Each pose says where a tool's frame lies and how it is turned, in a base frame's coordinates. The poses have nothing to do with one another.
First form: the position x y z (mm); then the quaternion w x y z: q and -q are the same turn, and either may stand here.
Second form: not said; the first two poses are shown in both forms.
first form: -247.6, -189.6, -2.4, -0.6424, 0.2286, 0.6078, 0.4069
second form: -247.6, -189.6, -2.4, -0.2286, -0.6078, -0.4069, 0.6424
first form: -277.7, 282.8, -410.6, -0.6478, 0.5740, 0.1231, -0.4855
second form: -277.7, 282.8, -410.6, -0.5740, -0.1231, 0.4855, 0.6478
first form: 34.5, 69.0, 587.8, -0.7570, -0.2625, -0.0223, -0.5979
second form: 34.5, 69.0, 587.8, 0.2625, 0.0223, 0.5979, 0.7570
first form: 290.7, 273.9, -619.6, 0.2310, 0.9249, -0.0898, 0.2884
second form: 290.7, 273.9, -619.6, 0.9249, -0.0898, 0.2884, 0.2310
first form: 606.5, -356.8, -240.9, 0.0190, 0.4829, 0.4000, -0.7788
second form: 606.5, -356.8, -240.9, 0.4829, 0.4000, -0.7788, 0.0190
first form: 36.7, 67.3, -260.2, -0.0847, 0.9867, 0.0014, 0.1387
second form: 36.7, 67.3, -260.2, -0.9867, -0.0014, -0.1387, 0.0847
